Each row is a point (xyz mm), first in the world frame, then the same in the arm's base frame.
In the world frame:
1: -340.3 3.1 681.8
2: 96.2 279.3 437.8
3: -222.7 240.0 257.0
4: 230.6 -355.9 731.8
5: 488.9 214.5 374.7
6: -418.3 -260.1 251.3
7: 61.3 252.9 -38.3
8: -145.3 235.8 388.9
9: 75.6 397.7 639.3
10: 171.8 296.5 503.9
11: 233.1 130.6 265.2
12: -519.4 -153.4 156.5
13: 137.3 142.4 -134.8
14: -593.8 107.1 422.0
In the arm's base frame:
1: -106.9 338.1 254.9
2: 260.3 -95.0 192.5
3: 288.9 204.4 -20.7
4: -434.7 -251.8 212.6
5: 240.9 -495.3 149.7
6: -170.1 361.4 -251.2
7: 432.8 -100.8 -253.3
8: 232.9 137.8 105.2
9: 283.6 -49.5 421.5
10: 251.1 -163.6 267.4
11: 201.4 -256.1 -10.6
12: -37.1 462.1 -303.9
13: 375.0 -192.3 -378.2
14: 87.0 576.8 35.7

